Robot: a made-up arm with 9 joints. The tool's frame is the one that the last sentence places.
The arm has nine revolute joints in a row. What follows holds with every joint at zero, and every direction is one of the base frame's.
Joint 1 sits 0.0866 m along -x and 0.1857 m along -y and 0.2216 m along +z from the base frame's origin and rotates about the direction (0.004, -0.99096, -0.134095), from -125.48 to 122.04 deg.
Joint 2 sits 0.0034 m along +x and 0.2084 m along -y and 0.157 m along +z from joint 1 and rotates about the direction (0.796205, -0.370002, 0.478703), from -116.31 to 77.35 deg.
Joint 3 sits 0.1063 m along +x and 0.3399 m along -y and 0.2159 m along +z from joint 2 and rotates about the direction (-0.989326, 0.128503, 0.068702), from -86.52 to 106 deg.
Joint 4 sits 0.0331 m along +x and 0.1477 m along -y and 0.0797 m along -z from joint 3 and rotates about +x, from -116.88 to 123.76 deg.
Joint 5 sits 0.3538 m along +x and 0.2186 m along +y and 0.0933 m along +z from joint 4 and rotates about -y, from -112.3 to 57.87 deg.
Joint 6 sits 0.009 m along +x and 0.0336 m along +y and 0.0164 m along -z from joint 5 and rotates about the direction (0.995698, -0.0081, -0.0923), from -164.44 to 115.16 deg.
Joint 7 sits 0.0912 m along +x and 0.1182 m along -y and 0.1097 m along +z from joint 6 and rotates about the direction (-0.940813, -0.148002, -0.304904), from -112.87 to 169.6 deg.
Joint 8 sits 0.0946 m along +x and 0.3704 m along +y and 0.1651 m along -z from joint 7 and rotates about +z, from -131.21 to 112.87 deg.
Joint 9 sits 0.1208 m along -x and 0.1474 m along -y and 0.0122 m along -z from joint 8 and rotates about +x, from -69.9 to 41.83 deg.
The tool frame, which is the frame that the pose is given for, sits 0.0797 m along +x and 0.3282 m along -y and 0.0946 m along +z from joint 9; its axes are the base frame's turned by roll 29.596, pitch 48.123 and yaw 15.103 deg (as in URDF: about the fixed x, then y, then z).
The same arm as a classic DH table. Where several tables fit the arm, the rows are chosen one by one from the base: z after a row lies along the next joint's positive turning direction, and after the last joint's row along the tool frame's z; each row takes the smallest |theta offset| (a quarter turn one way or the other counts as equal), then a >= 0, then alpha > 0; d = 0 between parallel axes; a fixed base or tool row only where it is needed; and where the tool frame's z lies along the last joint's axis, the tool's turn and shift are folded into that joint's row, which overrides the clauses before.
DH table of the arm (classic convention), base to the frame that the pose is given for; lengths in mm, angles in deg. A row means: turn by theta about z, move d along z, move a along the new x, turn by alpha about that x. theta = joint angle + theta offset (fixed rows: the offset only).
base (fixed): theta_offset 0.23  d 246.7  a -87.3  alpha 97.71
joint 1: theta_offset -56.58  d 339.4  a -151.8  alpha -72.2
joint 2: theta_offset -79.38  d 687.4  a 190  alpha 143.36
joint 3: theta_offset 88.42  d -821.2  a -0.6  alpha -171.62
joint 4: theta_offset -28.13  d -752.6  a 93.3  alpha -90
joint 5: theta_offset -5.3  d -252.3  a -15.5  alpha 89.54
joint 6: theta_offset 68.3  d -50.1  a 152.7  alpha -155.15
joint 7: theta_offset -22.78  d -315.3  a -351.2  alpha -107.75
joint 8: theta_offset -8.94  d -225.6  a 147.4  alpha -90
joint 9: theta_offset 27.96  d -313.4  a 245.5  alpha 41.08
tool (fixed): theta_offset 78.73  d 361.3  a 0  alpha 0
Joint limits (deg, base to tool): -125.48..122.04 -116.31..77.35 -86.52..106 -116.88..123.76 -112.3..57.87 -164.44..115.16 -112.87..169.6 -131.21..112.87 -69.9..41.83

